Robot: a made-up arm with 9 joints.
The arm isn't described. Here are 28 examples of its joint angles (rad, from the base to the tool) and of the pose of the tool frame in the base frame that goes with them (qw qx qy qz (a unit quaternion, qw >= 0); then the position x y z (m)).
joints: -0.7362 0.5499 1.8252 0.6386 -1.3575 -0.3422 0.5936 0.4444 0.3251
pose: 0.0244 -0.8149 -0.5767 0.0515 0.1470 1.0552 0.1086
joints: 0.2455 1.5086 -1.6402 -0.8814 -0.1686 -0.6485 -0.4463 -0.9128 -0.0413
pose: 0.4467 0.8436 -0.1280 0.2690 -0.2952 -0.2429 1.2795
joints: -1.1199 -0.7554 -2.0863 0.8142 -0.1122 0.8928 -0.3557 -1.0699 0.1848
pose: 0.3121 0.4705 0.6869 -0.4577 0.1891 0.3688 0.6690
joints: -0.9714 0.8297 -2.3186 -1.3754 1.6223 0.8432 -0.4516 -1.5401 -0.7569
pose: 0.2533 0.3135 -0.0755 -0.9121 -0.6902 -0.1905 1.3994
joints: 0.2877 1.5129 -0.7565 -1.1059 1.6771 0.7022 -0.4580 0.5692 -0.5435
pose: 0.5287 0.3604 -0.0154 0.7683 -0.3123 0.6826 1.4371
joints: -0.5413 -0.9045 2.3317 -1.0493 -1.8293 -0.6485 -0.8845 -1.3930 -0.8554
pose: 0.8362 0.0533 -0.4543 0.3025 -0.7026 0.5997 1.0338
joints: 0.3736 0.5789 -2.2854 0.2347 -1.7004 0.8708 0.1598 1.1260 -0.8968
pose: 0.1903 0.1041 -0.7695 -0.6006 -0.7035 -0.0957 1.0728
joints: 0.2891 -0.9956 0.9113 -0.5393 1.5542 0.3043 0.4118 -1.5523 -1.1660
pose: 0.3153 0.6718 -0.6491 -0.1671 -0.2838 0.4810 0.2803
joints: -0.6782 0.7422 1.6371 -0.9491 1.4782 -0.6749 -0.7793 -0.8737 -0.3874
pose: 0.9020 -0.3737 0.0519 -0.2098 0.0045 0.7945 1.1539
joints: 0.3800 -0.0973 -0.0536 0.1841 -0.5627 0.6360 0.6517 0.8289 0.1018
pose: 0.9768 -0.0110 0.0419 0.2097 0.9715 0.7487 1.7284
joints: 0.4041 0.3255 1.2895 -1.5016 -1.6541 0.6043 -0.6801 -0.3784 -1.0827
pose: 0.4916 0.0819 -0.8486 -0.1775 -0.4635 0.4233 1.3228
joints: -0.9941 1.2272 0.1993 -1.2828 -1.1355 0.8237 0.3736 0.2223 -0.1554
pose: 0.0839 0.7916 -0.4969 0.3454 -0.2636 -0.6760 1.1667
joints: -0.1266 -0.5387 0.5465 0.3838 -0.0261 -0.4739 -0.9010 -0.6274 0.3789
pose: 0.9948 -0.0493 0.0353 0.0821 0.3530 1.0540 1.0284
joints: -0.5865 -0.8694 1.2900 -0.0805 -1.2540 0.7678 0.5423 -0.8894 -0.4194
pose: 0.8812 -0.3146 -0.2069 0.2858 -0.6221 1.3415 0.8859
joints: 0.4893 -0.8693 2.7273 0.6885 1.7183 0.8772 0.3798 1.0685 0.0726
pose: 0.3249 -0.7443 0.4129 -0.4124 0.4407 -0.2112 0.7593
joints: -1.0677 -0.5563 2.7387 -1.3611 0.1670 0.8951 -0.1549 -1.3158 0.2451
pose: 0.9842 -0.0770 -0.1262 -0.0978 -0.0886 0.6211 1.0619
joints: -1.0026 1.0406 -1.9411 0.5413 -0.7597 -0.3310 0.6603 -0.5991 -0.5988
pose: 0.9099 0.4123 -0.0380 0.0255 -0.1013 -0.8057 1.9844
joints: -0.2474 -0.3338 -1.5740 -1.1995 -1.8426 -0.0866 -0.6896 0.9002 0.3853
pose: 0.5076 0.3078 -0.5521 -0.5855 -0.4630 -0.0405 0.9009
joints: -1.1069 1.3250 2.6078 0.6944 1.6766 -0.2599 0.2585 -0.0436 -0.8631
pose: 0.3207 -0.2168 0.5763 -0.7197 0.0995 -0.6592 1.0116
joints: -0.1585 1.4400 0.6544 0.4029 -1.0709 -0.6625 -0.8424 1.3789 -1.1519
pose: 0.4416 0.8584 0.2455 0.0886 -0.0685 0.9322 0.9165
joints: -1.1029 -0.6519 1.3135 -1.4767 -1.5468 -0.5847 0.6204 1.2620 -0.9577
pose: 0.4411 -0.6778 -0.4145 0.4173 -0.6366 1.2028 1.0348
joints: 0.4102 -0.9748 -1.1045 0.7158 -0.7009 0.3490 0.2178 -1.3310 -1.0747
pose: 0.4687 -0.1491 0.5998 -0.6311 1.2192 -0.3298 0.9411
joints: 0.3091 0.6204 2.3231 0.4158 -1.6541 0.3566 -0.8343 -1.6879 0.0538
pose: 0.8598 -0.4335 -0.2575 0.0800 0.2646 0.5169 0.7916
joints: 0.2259 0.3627 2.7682 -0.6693 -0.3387 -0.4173 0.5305 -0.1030 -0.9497
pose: 0.4000 0.8808 0.0070 0.2534 0.8696 -0.1852 0.6172
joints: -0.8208 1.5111 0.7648 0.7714 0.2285 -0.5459 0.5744 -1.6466 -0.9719
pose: 0.1028 0.0481 0.1457 0.9828 -0.4918 0.7203 1.7741
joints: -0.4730 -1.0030 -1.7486 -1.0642 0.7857 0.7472 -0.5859 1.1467 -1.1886
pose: 0.3990 0.7328 0.0603 -0.5479 0.0180 0.1289 0.5104
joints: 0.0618 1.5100 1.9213 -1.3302 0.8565 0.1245 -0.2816 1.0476 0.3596
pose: 0.9145 -0.0604 -0.2582 0.3055 -0.0809 0.5637 1.6698
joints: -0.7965 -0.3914 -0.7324 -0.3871 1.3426 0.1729 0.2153 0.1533 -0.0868
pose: 0.3556 0.1839 0.7430 0.5364 -0.1804 1.1887 1.1565
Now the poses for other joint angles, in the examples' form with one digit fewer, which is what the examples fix.
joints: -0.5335 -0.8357 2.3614 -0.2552 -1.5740 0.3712 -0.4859 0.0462 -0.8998
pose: 0.174 -0.137 -0.375 0.900 -0.890 0.284 0.668
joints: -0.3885 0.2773 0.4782 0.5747 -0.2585 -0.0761 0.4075 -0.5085 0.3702
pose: 0.804 -0.338 -0.479 -0.103 -0.184 1.388 1.299
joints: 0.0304 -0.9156 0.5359 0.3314 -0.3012 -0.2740 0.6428 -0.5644 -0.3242
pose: 0.552 -0.833 0.042 0.007 0.441 1.333 0.156
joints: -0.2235 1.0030 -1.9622 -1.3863 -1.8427 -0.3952 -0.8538 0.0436 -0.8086
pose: 0.323 0.753 0.208 -0.535 -0.265 -0.107 0.611
